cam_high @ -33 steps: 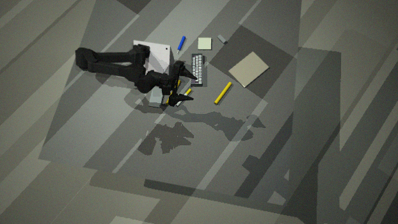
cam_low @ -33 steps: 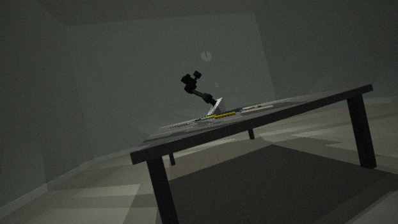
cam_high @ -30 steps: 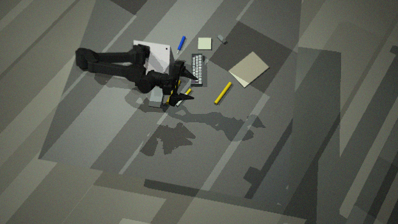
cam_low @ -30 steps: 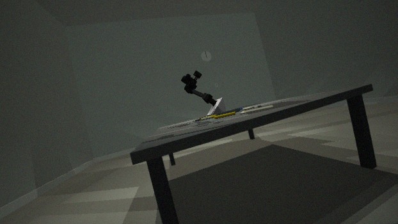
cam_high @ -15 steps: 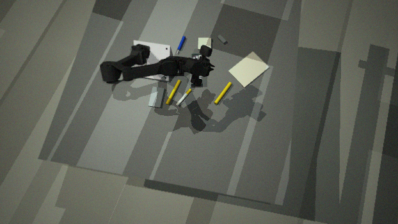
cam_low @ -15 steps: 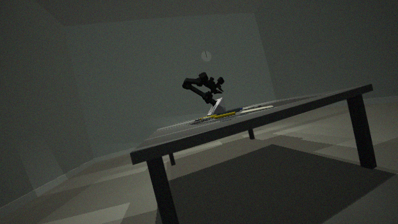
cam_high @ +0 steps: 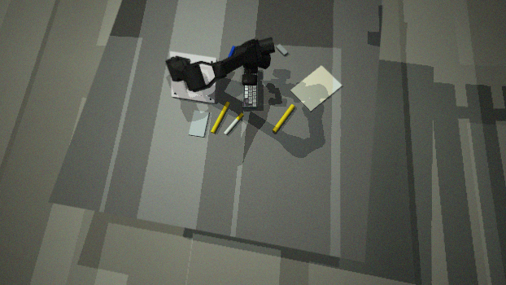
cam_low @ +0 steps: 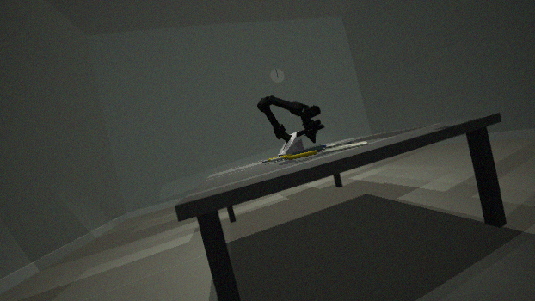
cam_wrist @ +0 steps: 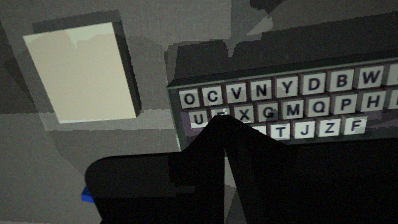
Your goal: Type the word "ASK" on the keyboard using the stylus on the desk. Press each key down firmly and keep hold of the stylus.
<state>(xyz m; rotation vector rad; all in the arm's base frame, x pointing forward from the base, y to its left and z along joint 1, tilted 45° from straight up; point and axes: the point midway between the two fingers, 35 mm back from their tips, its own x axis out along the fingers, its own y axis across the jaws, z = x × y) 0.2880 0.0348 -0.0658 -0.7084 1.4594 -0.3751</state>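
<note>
Now: the blue stylus 140 mm behind my gripper tip, 60 mm to the left of it and 40 mm below it. From my gripper tip the other things lie so: cream note 120 mm to the left, 50 mm below; thin grey stylus tip 140 mm behind, 40 mm below, 20 mm to the left; grey eraser 170 mm to the left, 100 mm ahead, 50 mm below.
</note>
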